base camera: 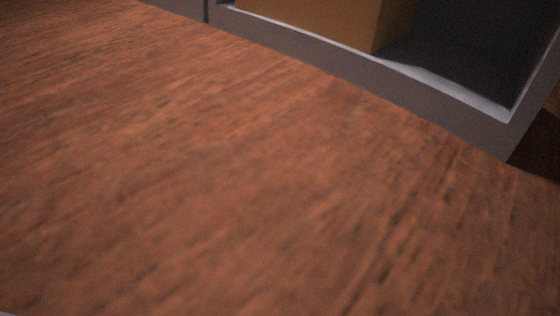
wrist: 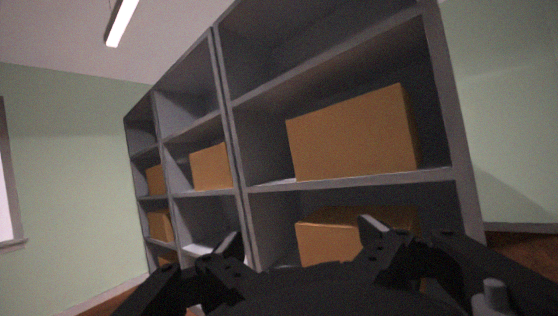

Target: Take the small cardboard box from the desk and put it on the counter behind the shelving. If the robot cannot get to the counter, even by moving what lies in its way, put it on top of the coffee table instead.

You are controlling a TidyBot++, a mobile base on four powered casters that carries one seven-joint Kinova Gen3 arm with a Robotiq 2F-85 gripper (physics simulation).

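Observation:
My gripper is open, with its two fingers wide apart and no object between them. It points toward the grey shelving, which stands ahead in the wrist view and along the top of the base camera view. The small cardboard box on the desk, the desk, the counter and the coffee table do not show in either view. What lies behind the shelving is hidden by it.
Larger brown boxes sit in the shelving's compartments. Wooden floor lies before the shelving. A green wall with a window is at the left, and floor shows past the shelving's right end.

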